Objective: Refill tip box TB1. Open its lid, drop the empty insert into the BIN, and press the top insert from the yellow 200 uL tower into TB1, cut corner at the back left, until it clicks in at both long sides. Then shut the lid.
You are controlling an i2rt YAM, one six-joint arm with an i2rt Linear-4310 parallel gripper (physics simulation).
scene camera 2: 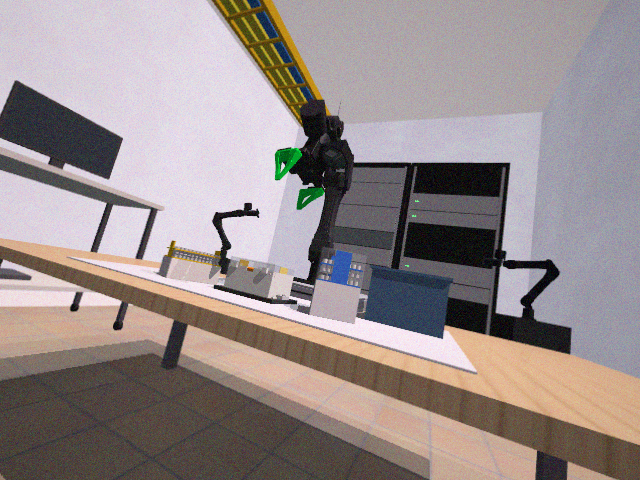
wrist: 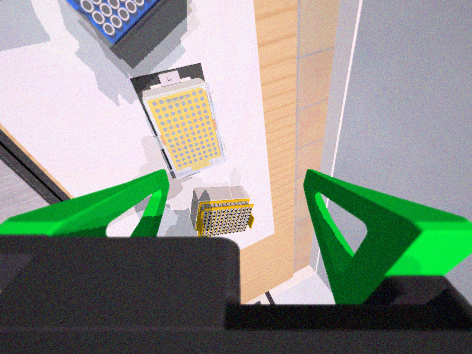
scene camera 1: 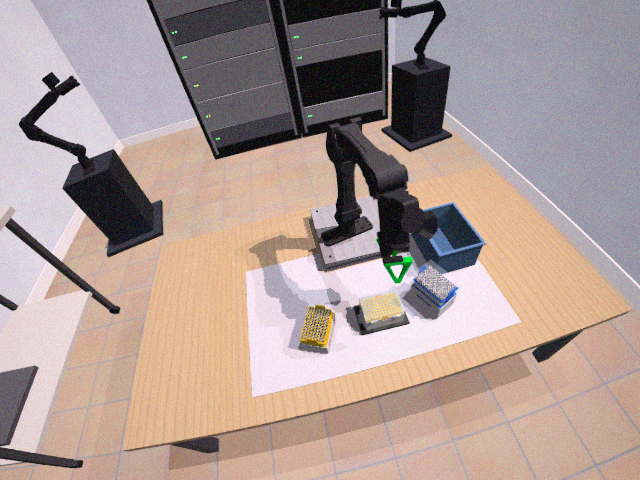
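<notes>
Tip box TB1 (scene camera 1: pixel 381 308) (scene camera 2: pixel 256 281) (wrist: pixel 187 132) sits on a black base (scene camera 1: pixel 404 321) (wrist: pixel 196 73) with its clear lid shut; the yellow perforated insert shows through the lid. The yellow 200 uL tower (scene camera 1: pixel 316 326) (scene camera 2: pixel 191 268) (wrist: pixel 226 219) stands left of TB1 in scene camera 1, with dark-holed inserts on a grey base. The blue BIN (scene camera 1: pixel 467 260) (scene camera 2: pixel 407 302) stands at the back right; its floor is partly hidden. My gripper (scene camera 2: pixel 289 193) (wrist: pixel 236 177) is open and empty, its green fingers wide apart, high above the mat and behind TB1.
A blue tower (scene camera 1: pixel 435 284) (scene camera 2: pixel 334 297) (wrist: pixel 132 30) of tips stands between TB1 and the BIN. A white mat (scene camera 1: pixel 294 374) (scene camera 2: pixel 413 347) lies under the boxes. The arm's grey base plate (scene camera 1: pixel 330 258) is behind the mat. Server racks and two other arms stand beyond the table.
</notes>
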